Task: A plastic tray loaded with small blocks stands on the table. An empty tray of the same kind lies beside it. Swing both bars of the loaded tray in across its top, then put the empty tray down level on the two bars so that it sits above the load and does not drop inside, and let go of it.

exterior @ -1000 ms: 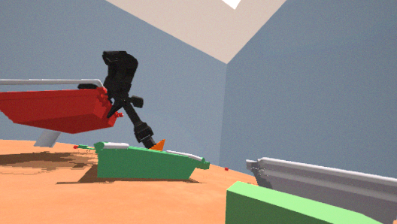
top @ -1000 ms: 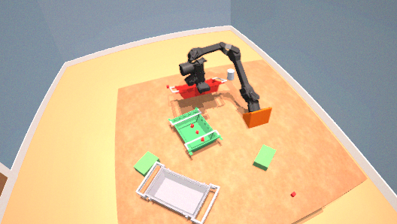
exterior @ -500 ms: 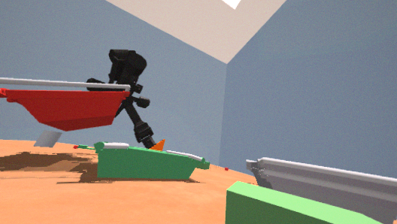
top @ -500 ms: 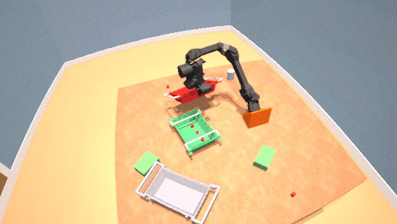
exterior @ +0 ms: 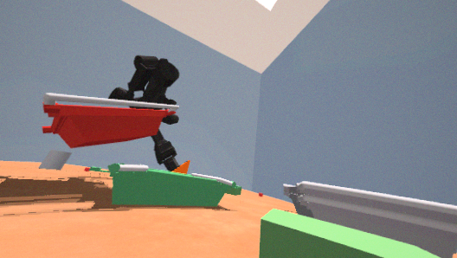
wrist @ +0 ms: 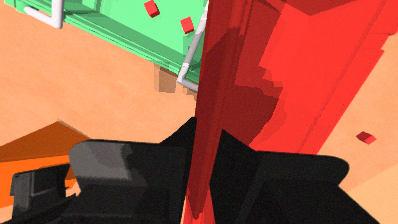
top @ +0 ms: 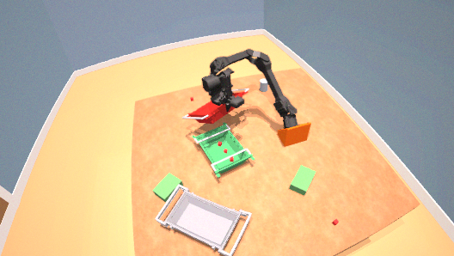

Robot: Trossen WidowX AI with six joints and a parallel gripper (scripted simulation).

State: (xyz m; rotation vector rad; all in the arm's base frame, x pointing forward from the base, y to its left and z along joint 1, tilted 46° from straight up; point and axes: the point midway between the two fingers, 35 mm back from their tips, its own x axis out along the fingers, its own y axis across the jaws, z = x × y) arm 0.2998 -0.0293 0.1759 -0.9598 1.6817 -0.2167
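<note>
Right now the red tray is 70 mm to the right of my gripper tip and 40 mm ahead of it.
</note>
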